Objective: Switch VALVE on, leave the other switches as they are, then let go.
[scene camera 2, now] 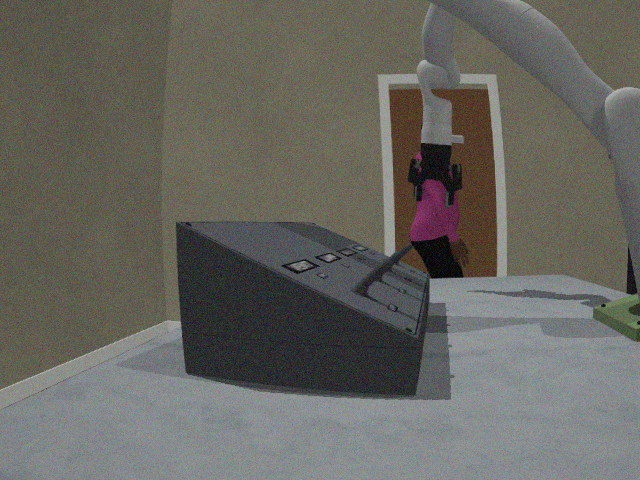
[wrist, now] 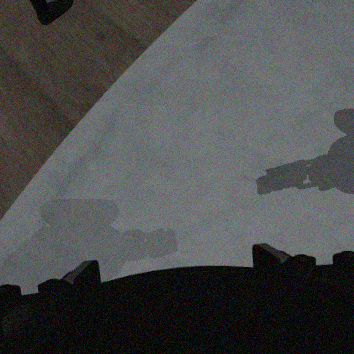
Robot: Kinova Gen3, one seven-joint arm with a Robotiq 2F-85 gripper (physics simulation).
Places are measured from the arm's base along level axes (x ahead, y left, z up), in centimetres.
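Pixels of known places: gripper, fingertip midpoint: [scene camera 2: 432, 204].
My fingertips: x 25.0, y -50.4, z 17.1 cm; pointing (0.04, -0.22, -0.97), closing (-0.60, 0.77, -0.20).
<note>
Behind a point stands the place of what it marks.
A dark grey console [scene camera 2: 299, 320] @(z 3.1, x 56.3, y 7.9 cm) with a sloping top stands on the table in the scene view. One long lever [scene camera 2: 384, 269] @(z 7.4, x 47.3, y 4.0 cm) sticks up from its lower slope, tilted up to the right. Other levers or slots beside it are small and partly hidden, and no label can be read, so I cannot tell which is VALVE. Square framed panels [scene camera 2: 300, 266] @(z 7.8, x 56.2, y 1.2 cm) sit higher on the slope. My gripper [scene camera 2: 434, 200] @(z 17.1, x 25.0, y -50.4 cm) [wrist: 176, 270] @(z 17.1, x 25.0, y -50.4 cm) is open and empty, pointing down. In the scene view it appears above and right of the lever's tip, apart from it. The console does not show in the wrist view.
The pale table top [scene camera 2: 289, 434] @(z -4.2, x 57.2, y 17.7 cm) [wrist: 200, 150] @(z -4.2, x 16.0, y -56.9 cm) carries shadows of the arm. Its edge borders a brown wooden floor [wrist: 55, 90] in the wrist view. A person in a pink top [scene camera 2: 434, 217] stands behind the gripper, before a brown door [scene camera 2: 478, 170]. A green base plate [scene camera 2: 615, 319] @(z -2.6, x 9.1, y -2.3 cm) is at right.
</note>
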